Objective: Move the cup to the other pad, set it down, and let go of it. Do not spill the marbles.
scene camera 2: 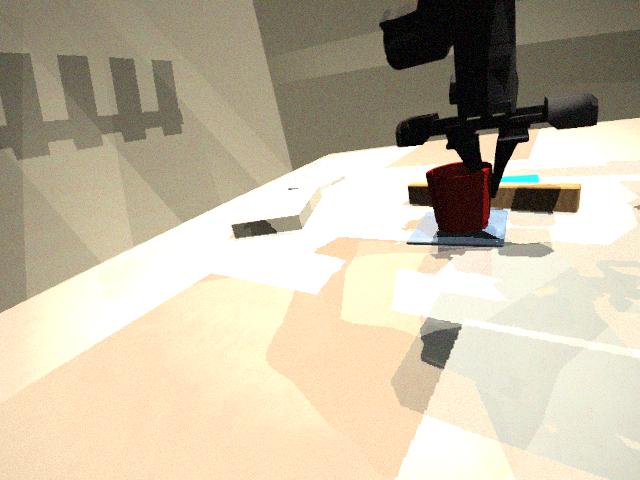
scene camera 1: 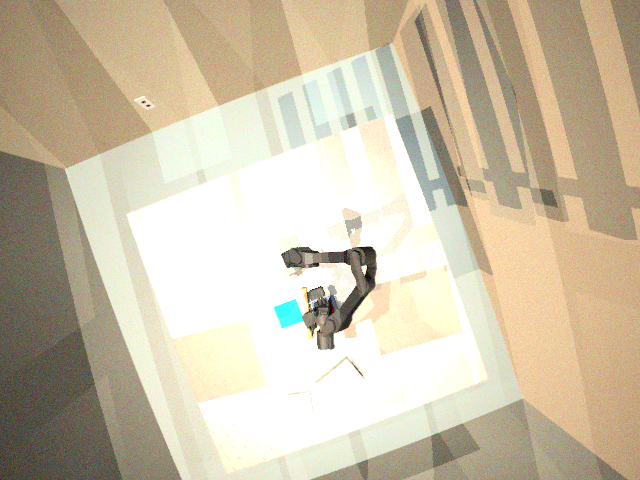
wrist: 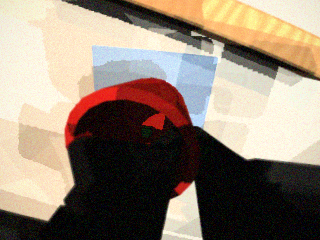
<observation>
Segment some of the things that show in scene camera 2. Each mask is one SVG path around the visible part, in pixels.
My gripper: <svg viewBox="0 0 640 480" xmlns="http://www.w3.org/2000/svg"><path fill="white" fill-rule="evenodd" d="M516 42L467 51L454 56L455 74L451 75L449 103L450 105L457 104L458 116L439 119L438 112L400 121L395 131L397 148L424 145L430 136L446 135L446 149L456 150L469 172L473 173L483 169L479 133L475 134L476 130L498 128L499 133L491 184L491 198L496 198L503 173L514 150L517 148L517 144L529 141L527 128L530 128L530 124L546 122L557 130L587 128L597 125L598 99L592 93L584 90L545 96L544 104L516 107L519 89L519 79L516 72Z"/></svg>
An angled block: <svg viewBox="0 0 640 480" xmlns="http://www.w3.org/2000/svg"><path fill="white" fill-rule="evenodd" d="M320 185L265 194L230 224L234 238L303 229L322 198Z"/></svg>
</observation>
